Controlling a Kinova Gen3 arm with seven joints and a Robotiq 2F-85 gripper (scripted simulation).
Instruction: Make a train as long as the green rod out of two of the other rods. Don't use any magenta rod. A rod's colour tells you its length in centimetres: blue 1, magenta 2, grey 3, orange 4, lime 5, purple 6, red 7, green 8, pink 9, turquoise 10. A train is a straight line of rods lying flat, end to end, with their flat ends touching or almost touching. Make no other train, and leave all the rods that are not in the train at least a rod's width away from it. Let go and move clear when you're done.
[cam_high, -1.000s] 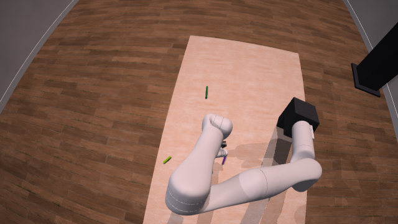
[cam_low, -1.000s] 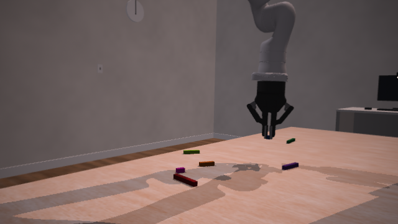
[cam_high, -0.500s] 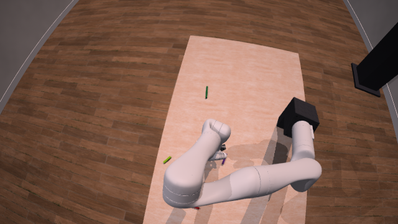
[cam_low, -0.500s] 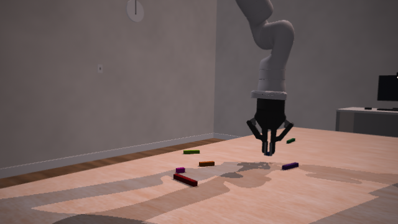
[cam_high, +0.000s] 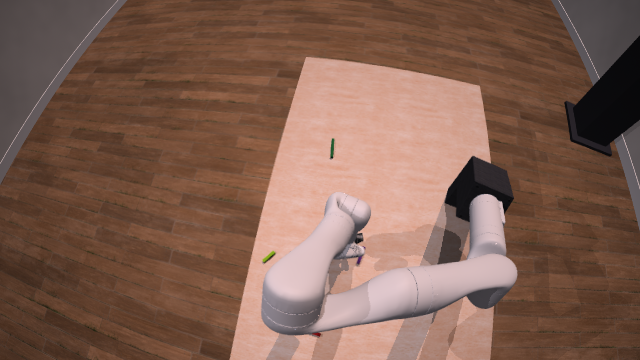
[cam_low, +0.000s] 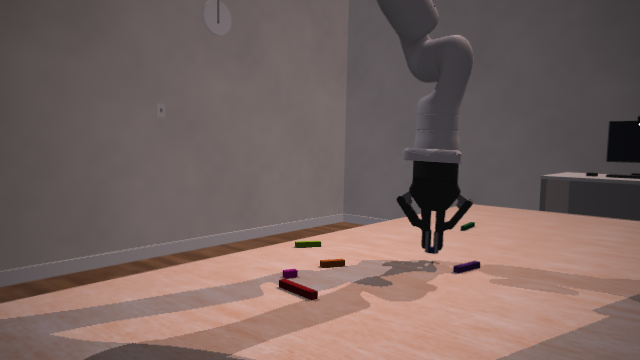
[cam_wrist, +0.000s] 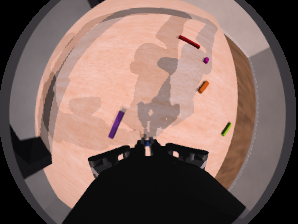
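My hand is 20 mm above the blue rod. Round my hand: lime rod (210 mm ahead, 100 mm to the left, 30 mm below); orange rod (80 mm ahead, 160 mm to the left, 30 mm below); purple rod (70 mm behind, 30 mm below).
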